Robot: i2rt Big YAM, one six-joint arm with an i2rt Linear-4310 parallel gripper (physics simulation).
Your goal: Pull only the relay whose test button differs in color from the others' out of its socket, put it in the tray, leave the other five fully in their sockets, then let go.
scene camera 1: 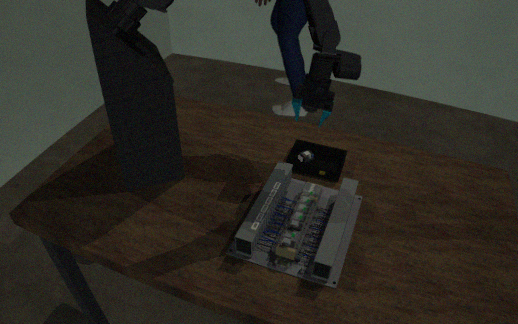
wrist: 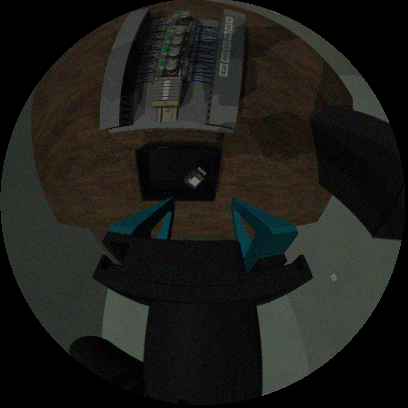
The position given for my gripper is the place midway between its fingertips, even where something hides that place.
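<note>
My gripper point(wrist: 202, 201) is visible, as is a grey panel point(wrist: 191, 114).
</note>
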